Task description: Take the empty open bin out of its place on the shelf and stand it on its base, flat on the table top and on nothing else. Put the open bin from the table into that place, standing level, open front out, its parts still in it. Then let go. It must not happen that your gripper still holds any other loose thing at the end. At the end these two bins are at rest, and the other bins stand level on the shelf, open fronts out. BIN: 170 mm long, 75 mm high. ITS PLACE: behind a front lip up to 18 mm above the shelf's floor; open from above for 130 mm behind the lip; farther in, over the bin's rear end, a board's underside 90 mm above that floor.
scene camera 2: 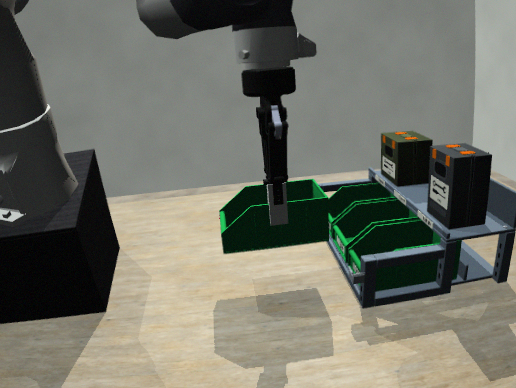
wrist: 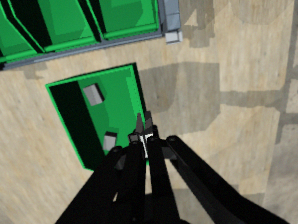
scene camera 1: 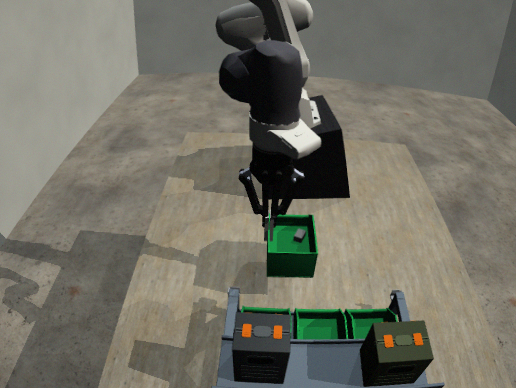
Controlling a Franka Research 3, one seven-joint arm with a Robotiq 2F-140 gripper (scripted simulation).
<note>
I see my gripper (scene camera 2: 278,222), an olive case (scene camera 1: 390,347) and a dark grey case (scene camera 2: 459,174).
The olive case also shows in scene camera 2 (scene camera 2: 405,156). The dark grey case also shows in scene camera 1 (scene camera 1: 261,342). My gripper also shows in the wrist view (wrist: 145,120) and in scene camera 1 (scene camera 1: 268,236). The wrist view does not show the olive case: it is out of frame. The wrist view misses the dark grey case: it is out of frame.
</note>
